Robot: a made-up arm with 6 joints.
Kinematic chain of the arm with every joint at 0, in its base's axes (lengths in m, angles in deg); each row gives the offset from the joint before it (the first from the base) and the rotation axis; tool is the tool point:
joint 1: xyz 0 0 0.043 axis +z
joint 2: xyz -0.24 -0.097 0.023 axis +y
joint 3: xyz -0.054 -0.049 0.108 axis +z
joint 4: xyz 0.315 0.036 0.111 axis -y
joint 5: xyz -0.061 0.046 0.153 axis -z
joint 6: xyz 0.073 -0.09 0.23 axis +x
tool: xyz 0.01 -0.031 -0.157
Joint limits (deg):
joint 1: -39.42..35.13
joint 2: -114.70..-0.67
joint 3: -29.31..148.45
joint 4: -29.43..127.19
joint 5: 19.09..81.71
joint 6: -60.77..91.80
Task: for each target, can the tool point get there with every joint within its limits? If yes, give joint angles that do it. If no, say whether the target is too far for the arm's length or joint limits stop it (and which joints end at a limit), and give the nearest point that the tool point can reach.
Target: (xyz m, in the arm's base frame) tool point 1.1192 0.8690 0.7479
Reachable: no: too far | nearest point 0.1483 0.3361 0.5765 | short by 1.121 m
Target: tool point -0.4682 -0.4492 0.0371
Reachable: yes | joints 26.77 -98.43 -8.18 19.20 74.58 -2.66
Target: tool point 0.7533 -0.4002 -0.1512
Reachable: no: joint limits stop it (at a limit: joint 1, joint 3, joint 4, joint 6) | nearest point 0.1569 -0.2474 -0.0124 | short by 0.631 m
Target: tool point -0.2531 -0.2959 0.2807
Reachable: yes | joints 26.03 -34.75 -4.10 75.90 50.30 31.93
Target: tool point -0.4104 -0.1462 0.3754
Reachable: yes | joints -12.97 -16.74 1.09 33.99 58.52 -28.31
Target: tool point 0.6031 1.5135 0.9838
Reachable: no: too far | nearest point -0.0439 0.5428 0.5644 | short by 1.240 m
